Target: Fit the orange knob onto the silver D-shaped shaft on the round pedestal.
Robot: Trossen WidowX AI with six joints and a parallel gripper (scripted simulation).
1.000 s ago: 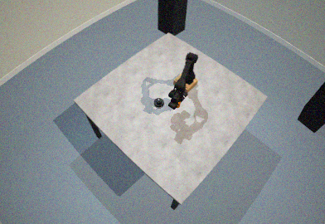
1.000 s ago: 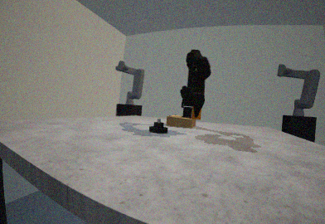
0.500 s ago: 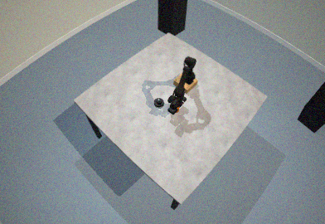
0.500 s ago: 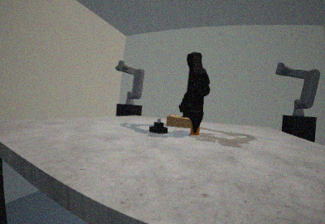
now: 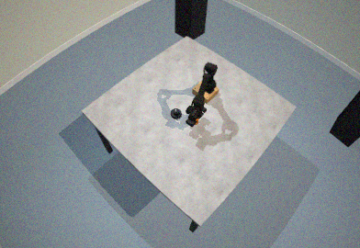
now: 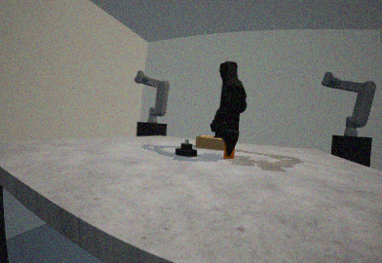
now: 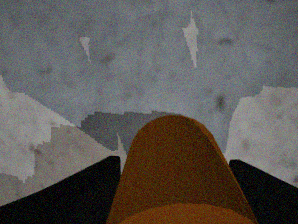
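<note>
Right now the orange knob is 30 mm above my gripper tip. The rest, counted from my gripper tip: round black pedestal 160 mm to the right, 50 mm ahead, 20 mm above.
</note>
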